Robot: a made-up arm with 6 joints. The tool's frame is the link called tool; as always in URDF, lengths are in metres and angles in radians. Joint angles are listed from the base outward. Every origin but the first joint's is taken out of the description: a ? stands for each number. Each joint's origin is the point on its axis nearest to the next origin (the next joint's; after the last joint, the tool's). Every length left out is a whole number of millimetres.
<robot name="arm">
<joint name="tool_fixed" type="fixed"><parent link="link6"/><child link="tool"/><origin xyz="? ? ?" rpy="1.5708 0 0"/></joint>
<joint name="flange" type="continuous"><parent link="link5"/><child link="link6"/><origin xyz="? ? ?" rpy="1.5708 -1.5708 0"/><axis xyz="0 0 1"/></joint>
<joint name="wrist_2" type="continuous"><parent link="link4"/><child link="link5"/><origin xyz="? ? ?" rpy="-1.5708 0 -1.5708"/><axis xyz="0 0 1"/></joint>
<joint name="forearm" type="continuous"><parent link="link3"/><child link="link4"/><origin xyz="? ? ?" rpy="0 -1.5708 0"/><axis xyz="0 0 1"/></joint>
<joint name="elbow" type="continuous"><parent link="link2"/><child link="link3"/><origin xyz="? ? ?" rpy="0 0 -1.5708"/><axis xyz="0 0 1"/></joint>
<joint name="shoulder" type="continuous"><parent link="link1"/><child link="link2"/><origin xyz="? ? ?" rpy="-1.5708 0 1.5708"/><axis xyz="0 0 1"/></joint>
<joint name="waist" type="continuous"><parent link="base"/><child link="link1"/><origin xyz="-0.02 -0.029 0.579" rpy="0 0 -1.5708"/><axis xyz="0 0 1"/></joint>
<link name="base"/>
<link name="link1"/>
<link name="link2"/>
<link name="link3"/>
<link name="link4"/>
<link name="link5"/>
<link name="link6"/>
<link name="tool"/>
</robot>
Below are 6 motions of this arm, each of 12 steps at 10 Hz.
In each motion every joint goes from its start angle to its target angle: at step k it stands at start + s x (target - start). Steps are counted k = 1, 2, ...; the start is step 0. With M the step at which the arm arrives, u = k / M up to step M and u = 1 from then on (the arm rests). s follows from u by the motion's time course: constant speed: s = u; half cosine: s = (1 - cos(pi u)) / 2; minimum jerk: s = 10 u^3 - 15 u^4 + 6 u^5.
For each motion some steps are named. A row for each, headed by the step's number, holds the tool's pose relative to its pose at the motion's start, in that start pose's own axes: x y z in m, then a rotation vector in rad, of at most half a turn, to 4 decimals.
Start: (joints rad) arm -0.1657 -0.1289 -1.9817 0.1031 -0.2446 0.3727
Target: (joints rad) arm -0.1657 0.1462 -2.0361 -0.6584 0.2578 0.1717
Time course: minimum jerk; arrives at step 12
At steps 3, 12:
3: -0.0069 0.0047 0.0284 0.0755 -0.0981 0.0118
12: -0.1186 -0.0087 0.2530 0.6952 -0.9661 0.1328

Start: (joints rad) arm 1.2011 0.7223 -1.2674 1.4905 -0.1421 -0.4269
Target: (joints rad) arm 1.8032 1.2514 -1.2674 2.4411 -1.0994 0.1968
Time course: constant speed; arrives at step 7
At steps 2, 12:
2: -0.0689 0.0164 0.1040 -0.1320 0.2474 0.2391
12: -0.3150 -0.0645 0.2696 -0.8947 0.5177 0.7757

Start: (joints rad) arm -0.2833 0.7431 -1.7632 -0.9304 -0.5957 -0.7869
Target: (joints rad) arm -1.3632 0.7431 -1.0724 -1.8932 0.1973 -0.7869
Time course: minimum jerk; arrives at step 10
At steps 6, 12:
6: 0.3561 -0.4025 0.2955 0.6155 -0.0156 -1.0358
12: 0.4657 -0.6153 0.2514 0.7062 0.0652 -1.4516

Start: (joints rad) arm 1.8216 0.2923 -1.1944 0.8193 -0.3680 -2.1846
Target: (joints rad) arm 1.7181 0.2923 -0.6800 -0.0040 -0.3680 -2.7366
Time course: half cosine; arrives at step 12
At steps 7, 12:
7: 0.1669 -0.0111 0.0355 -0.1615 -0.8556 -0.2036
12: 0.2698 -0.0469 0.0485 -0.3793 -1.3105 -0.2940

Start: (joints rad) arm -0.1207 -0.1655 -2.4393 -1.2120 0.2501 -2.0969
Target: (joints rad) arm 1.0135 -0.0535 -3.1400 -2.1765 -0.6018 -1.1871
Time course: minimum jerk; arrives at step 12
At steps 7, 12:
7: 0.0098 -0.1676 0.2436 0.5438 0.6279 0.7225
12: 0.1169 -0.2178 0.2789 0.6695 0.8857 1.0225

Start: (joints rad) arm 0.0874 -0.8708 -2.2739 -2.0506 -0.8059 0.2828
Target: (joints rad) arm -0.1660 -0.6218 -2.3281 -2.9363 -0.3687 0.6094
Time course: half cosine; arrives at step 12
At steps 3, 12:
3: 0.0352 0.0096 0.0146 0.0876 -0.0543 -0.1130
12: 0.1830 0.0032 0.1205 0.5302 -0.5575 -0.5612

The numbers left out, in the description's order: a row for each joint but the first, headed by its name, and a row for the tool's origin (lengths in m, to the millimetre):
tool: 0.019 -0.013 0
flange: -0.043 -0.115 0
wrist_2: 0.025 0.017 0
forearm: -0.497 0.109 0
elbow: 0.049 -0.182 0
shoulder: -0.049 0.027 0

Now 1 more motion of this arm.
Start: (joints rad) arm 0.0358 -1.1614 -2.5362 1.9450 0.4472 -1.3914
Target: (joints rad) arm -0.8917 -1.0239 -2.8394 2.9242 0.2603 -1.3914
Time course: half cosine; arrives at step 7
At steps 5, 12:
5: 0.2709 0.0347 0.2887 0.1773 0.2338 -0.2197
12: 0.3106 0.0101 0.3785 0.2681 0.3018 -0.2373

